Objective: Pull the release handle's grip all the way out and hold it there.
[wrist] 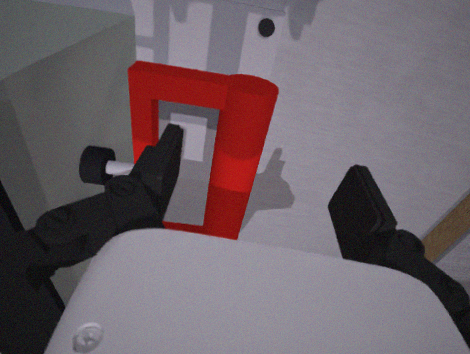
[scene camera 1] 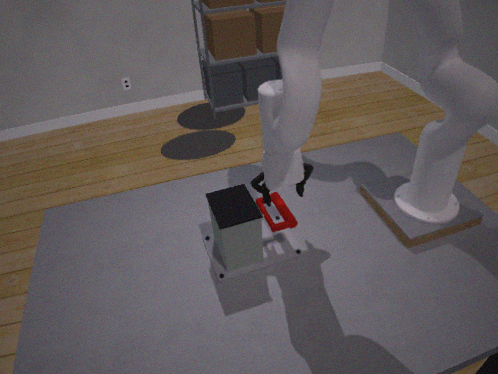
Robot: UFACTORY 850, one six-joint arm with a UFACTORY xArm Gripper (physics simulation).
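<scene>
The release handle is a red rectangular frame whose thick round grip is the side away from the grey-green box. A short pale rod with a black collar joins the frame to the box's side. My gripper is open and points down at the handle. In the wrist view the left finger overlaps the frame's opening and its box-side bar. The right finger is well out beyond the grip. The grip appears between the fingers, nearer the left one; finger depth is hard to tell.
The box has a black top and stands on a pale base plate with dark bolts. The arm's wood-edged mounting board is to the right. A shelf rack with boxes stands behind the table.
</scene>
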